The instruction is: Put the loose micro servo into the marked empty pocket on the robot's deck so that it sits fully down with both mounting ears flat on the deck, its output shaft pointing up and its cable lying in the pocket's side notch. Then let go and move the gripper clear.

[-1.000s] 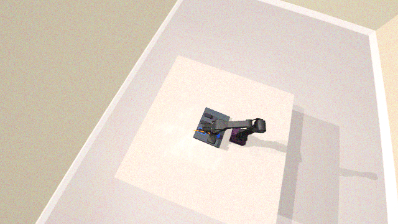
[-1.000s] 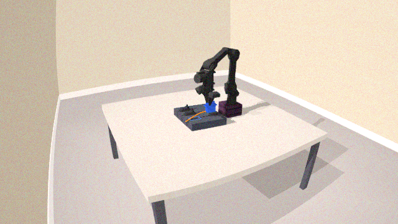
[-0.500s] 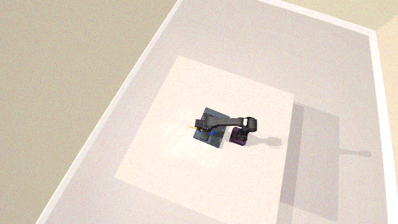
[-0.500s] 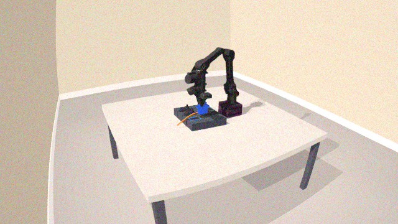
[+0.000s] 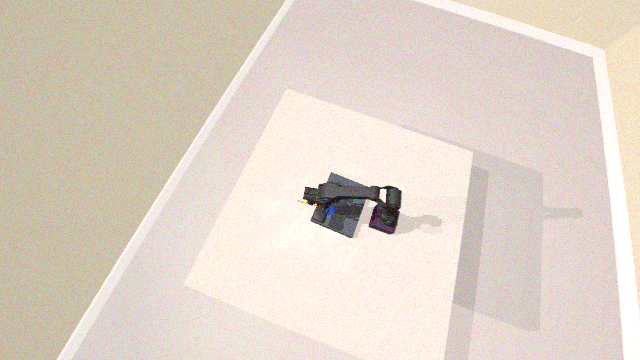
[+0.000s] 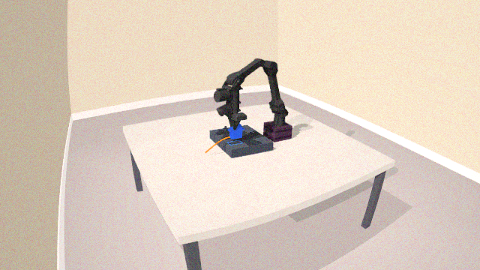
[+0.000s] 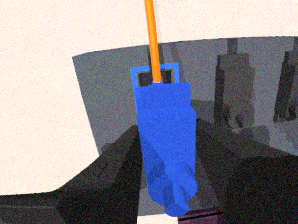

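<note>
Right now my gripper tip is 130 mm past the grey deck, 60 mm to the left of it and 100 mm above it.
</note>
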